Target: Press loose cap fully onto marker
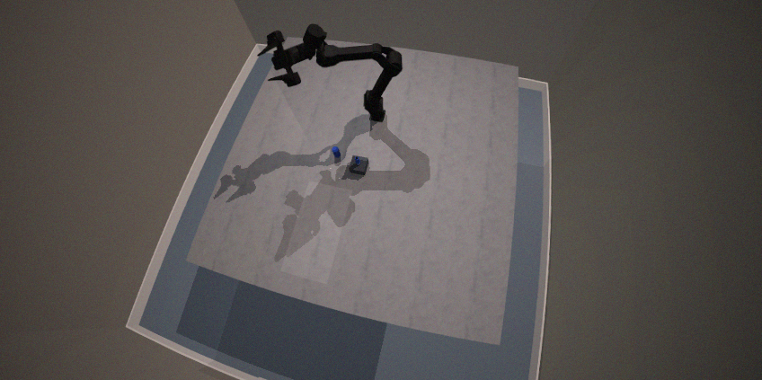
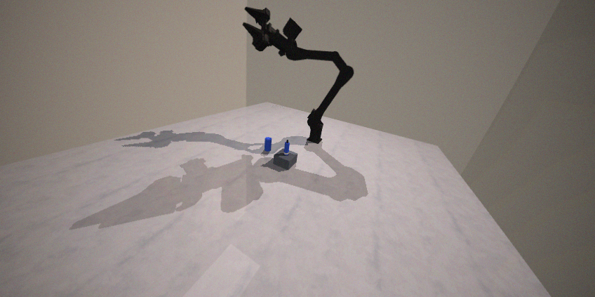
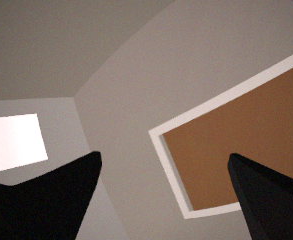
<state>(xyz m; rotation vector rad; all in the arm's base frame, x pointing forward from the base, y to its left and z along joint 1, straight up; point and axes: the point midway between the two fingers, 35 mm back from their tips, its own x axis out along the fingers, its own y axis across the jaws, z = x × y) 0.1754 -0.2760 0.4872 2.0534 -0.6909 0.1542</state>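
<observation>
My gripper tip is 47 cm above the blue cap, 16 cm to the right of it and 3 cm short of it. Round my gripper tip: grey holder block: 48 cm below, 28 cm to the left, 7 cm ahead; then thin pale ring: 45 cm below, 28 cm to the left, 7 cm ahead.
</observation>
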